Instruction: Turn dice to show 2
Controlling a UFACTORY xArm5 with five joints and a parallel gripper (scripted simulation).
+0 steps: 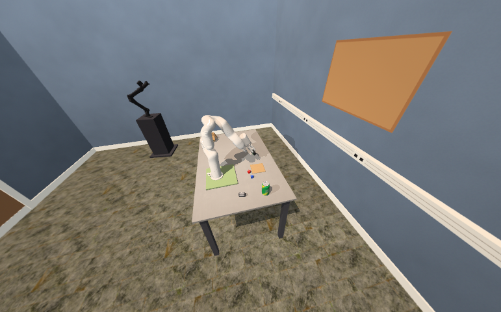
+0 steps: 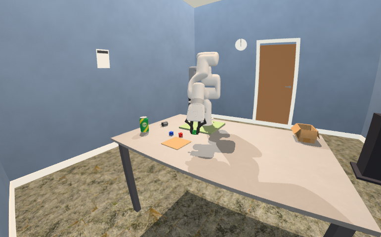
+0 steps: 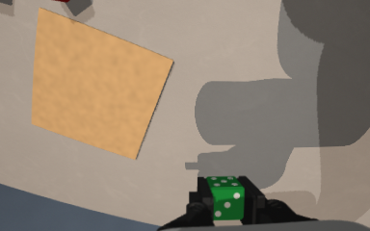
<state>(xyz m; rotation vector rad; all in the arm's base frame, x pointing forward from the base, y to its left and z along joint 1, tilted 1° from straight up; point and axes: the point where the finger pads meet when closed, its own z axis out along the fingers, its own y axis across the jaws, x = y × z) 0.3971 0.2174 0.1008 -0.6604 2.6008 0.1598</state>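
My gripper is now 1 cm above the green die. Round my hand: blue die 4 cm behind, 27 cm to the right, 10 cm below; red die 7 cm behind, 20 cm to the right, 10 cm below; mat 2 cm ahead, 14 cm to the right, 11 cm below.
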